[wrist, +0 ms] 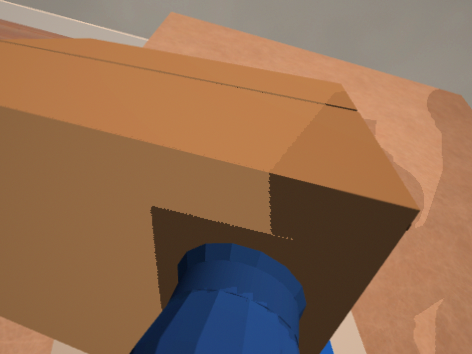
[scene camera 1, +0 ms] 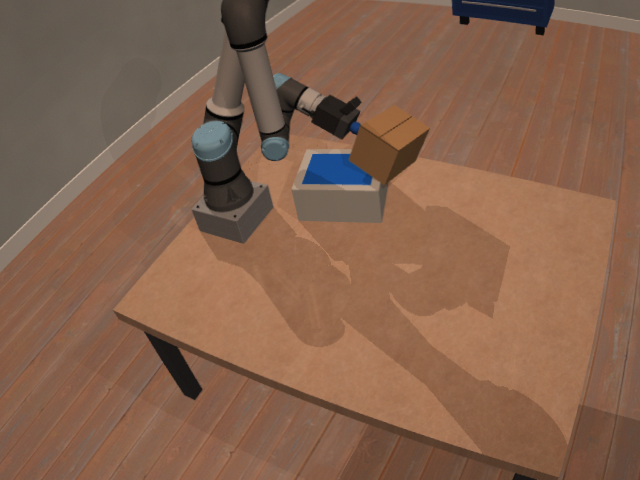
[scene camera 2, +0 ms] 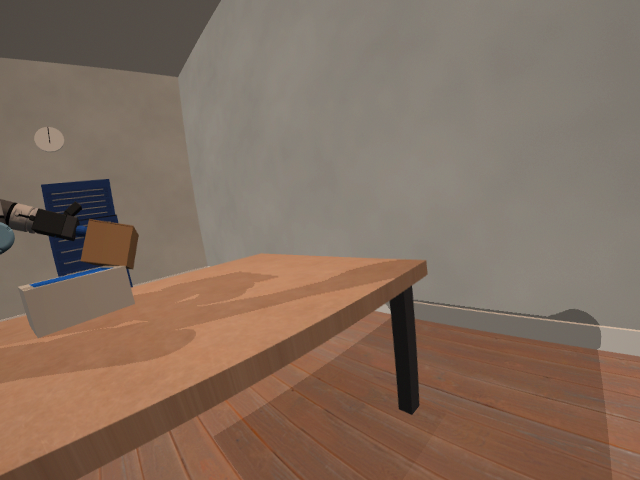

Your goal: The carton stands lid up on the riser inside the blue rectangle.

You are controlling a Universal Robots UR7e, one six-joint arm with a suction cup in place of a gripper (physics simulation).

Scene:
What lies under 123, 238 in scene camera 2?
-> A brown carton.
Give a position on my suction cup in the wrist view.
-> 225, 291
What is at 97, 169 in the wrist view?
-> A brown carton.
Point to a grey riser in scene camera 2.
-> At 55, 304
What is my suction cup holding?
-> A brown carton.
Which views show the brown carton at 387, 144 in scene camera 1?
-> The wrist view, scene camera 1 and scene camera 2: all of them.

